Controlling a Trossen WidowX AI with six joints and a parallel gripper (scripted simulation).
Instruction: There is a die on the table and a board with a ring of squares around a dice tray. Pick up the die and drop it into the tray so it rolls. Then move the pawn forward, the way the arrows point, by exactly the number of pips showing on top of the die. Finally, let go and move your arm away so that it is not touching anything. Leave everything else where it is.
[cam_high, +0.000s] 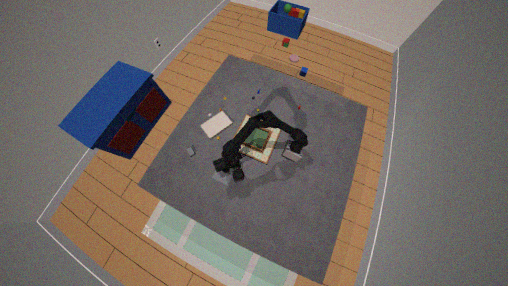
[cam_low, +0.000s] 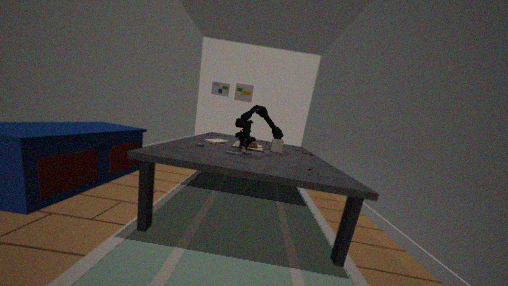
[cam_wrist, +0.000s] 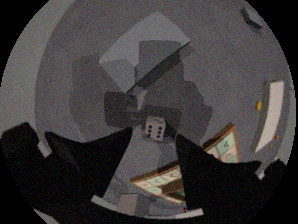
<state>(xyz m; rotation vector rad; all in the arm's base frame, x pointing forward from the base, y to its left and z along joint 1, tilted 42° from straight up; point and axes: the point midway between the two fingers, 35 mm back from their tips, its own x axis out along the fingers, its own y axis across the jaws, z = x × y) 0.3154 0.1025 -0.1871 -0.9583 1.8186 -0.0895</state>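
Now: gripper tip 20 mm above the white die. The rest, counted from my gripper tip: purple pawn (30 mm ahead, 130 mm to the right, 10 mm below); then white sheet (250 mm ahead, 250 mm to the right, 20 mm below).
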